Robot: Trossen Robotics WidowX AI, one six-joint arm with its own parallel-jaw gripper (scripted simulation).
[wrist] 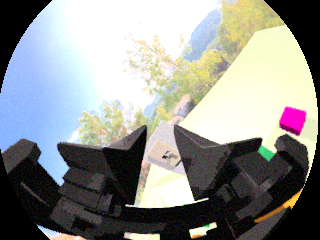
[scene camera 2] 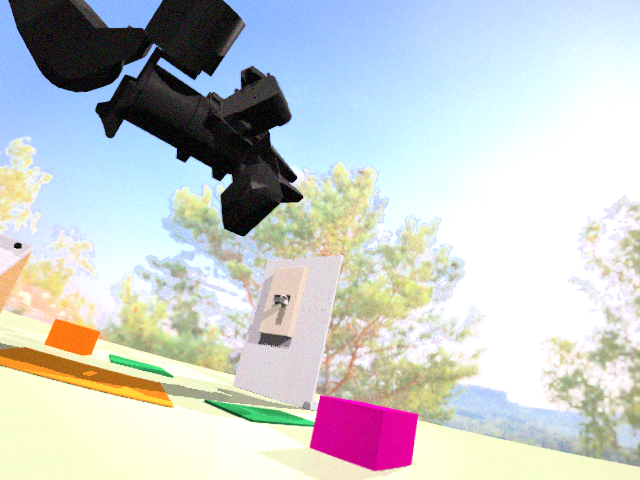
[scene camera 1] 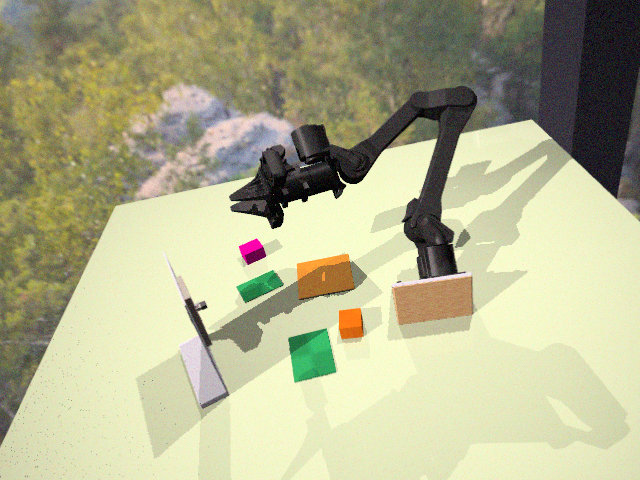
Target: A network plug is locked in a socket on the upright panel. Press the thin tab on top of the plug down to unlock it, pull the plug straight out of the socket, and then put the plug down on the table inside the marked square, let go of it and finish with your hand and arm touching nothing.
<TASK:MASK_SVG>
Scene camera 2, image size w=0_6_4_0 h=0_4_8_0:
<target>my gripper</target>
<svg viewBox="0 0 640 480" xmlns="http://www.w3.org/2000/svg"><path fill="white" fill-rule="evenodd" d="M255 66L250 66L240 71L241 88L239 90L235 88L235 93L225 99L216 92L209 91L206 96L200 93L200 100L194 116L181 136L170 144L177 149L176 158L185 164L190 157L199 160L212 168L211 176L218 181L221 181L227 174L232 174L232 183L221 194L221 219L224 229L243 237L280 203L298 203L303 199L303 194L291 184L298 177L282 159L275 147L272 146L269 131L271 128L283 126L292 120L292 113L277 78L271 75L270 72L266 73L265 76Z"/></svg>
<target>orange cube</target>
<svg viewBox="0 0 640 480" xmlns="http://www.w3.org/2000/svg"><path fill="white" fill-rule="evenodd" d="M55 319L45 345L82 356L93 353L93 348L101 332Z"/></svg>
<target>green patch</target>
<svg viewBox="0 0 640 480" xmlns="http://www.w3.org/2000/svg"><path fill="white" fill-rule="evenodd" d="M204 399L204 402L251 422L314 427L313 421L287 412Z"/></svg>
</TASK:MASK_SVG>
